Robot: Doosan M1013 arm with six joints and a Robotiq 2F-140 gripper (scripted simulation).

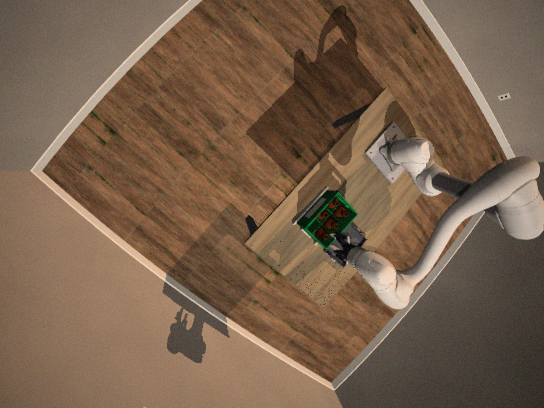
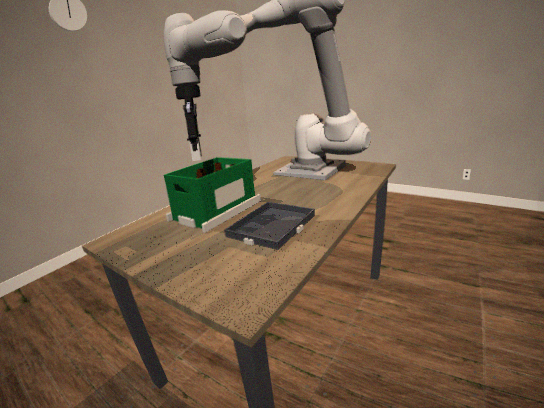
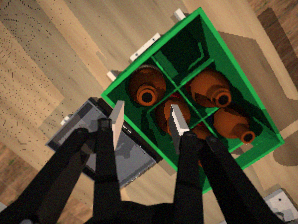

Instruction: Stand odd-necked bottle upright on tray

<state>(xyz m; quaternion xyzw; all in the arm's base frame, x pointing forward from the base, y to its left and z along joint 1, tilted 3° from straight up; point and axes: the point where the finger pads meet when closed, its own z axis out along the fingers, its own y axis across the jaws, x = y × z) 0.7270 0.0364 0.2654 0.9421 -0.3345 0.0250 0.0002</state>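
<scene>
My gripper is now 80 mm past the green crate, 50 mm to the left of it and 170 mm above it. The rest, counted from my hand: dark grey tray (90 mm behind, 220 mm to the left, 250 mm below).
</scene>
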